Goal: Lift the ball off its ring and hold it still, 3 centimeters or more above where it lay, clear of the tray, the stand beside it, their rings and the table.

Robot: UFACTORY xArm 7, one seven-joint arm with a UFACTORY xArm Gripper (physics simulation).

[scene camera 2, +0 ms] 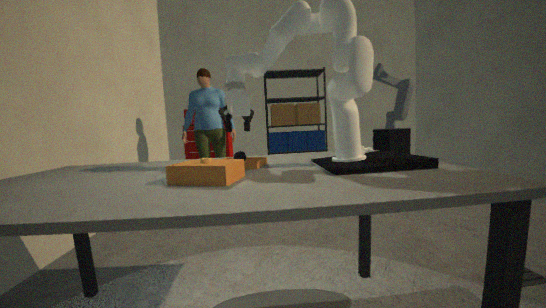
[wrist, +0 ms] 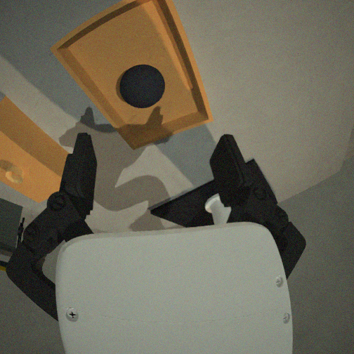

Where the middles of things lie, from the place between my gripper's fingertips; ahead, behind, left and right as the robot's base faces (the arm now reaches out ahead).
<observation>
Now: hand 1 cm to the right of the dark ball (wrist: 142, 85) and 10 cm above it. Also, from my hand: orange tray (wrist: 96, 54) (1 cm to the left, 13 cm below); orange stand (scene camera 2: 205, 172) (12 cm ahead, 24 cm to the left, 11 cm below).
</observation>
